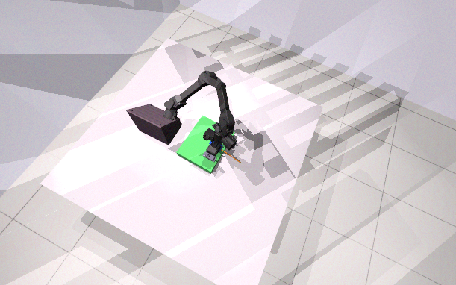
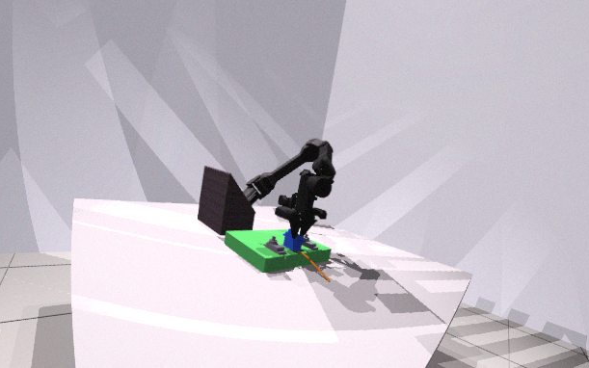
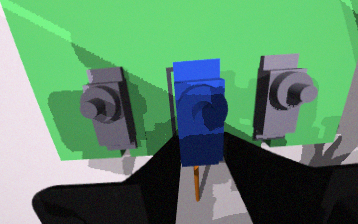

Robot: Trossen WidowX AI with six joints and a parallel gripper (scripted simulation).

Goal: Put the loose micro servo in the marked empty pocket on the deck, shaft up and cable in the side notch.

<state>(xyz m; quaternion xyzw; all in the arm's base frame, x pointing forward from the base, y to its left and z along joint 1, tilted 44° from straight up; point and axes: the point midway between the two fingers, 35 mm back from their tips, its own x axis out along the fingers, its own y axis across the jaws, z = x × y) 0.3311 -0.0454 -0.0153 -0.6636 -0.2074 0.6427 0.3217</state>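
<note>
My gripper tip is 12 cm past the green deck, 2 cm to the right of it and 6 cm above it.
</note>
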